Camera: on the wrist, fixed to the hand. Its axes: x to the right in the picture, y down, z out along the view.
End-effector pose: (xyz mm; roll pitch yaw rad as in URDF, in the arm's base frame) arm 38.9 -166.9 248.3 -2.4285 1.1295 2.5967
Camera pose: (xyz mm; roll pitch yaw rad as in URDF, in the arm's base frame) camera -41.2 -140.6 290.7 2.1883 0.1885 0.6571
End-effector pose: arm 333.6 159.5 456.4 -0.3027 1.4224 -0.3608
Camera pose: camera 271.8 88.2 454.9 1.6558 0.1022 1.8066
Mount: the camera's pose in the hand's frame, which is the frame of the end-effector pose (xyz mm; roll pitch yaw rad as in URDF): -3.3 -74.8 -57.4 0.2020 0.3012 1.5517
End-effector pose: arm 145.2 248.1 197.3 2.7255 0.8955 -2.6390
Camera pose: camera 175.9 160.4 213.8 2.3173 -0.4079 2.6815
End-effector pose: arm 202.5 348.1 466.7 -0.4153 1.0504 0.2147
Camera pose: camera 201.5 254.1 458.5 1.3680 0.3494 2.4249
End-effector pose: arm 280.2 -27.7 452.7 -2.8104 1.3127 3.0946
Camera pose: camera 202.7 -76.2 476.0 2.0365 0.0253 1.4995
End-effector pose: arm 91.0 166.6 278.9 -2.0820 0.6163 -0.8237
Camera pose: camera 115.9 119.9 357.0 2.5852 0.6085 -2.8796
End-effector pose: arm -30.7 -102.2 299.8 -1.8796 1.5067 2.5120
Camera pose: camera -83.3 -24.4 308.8 1.8153 0.0707 -0.0179
